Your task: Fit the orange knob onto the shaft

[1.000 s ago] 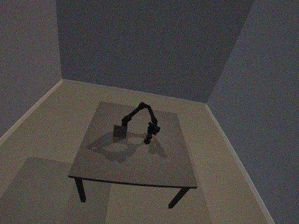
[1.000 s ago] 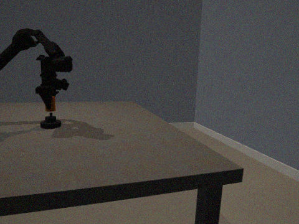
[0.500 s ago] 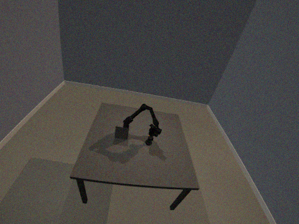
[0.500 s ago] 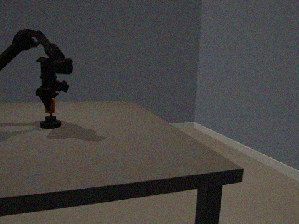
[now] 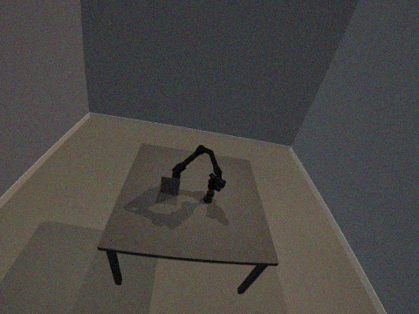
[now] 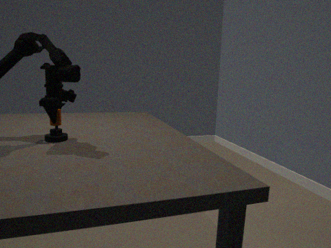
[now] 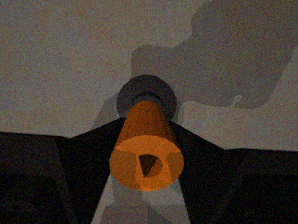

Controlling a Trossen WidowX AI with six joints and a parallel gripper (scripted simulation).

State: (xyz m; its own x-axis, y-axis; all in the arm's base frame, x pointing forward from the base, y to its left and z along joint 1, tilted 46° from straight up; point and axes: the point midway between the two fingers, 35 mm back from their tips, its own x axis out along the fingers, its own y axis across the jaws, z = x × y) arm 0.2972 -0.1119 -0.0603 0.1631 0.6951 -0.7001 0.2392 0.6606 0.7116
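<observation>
The orange knob lies 20 mm above my gripper tip. From my gripper tip the other things lie so: dark pedestal (40 mm below).
</observation>
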